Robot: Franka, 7 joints.
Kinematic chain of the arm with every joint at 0, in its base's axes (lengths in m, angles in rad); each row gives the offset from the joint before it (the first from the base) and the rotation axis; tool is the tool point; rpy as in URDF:
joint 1: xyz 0 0 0.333 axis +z
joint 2: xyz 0 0 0 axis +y
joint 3: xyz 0 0 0.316 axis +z
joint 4: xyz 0.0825 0 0 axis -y
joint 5: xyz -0.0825 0 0.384 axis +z
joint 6: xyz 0 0 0 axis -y
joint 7: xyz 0.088 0 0 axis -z
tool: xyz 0 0 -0.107 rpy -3.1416 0 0
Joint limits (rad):
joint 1: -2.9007..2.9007
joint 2: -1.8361..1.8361
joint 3: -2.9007..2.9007
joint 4: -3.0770..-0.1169
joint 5: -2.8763..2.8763
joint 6: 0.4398..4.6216
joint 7: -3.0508..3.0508
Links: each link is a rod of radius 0.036 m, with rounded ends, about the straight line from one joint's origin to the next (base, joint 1, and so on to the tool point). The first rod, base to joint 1, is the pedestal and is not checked.
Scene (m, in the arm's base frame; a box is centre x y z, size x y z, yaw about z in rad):
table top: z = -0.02
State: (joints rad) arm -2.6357 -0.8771 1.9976 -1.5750 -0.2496 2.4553 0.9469
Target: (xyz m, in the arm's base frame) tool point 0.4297 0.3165 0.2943
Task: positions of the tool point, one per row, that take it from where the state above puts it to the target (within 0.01 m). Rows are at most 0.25 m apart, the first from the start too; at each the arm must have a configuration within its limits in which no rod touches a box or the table.
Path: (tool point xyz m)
1: 0.6652 -0.0644 0.3379
2: 0.5865 0.1453 0.3025
3: 0.4297 0.3165 0.2943

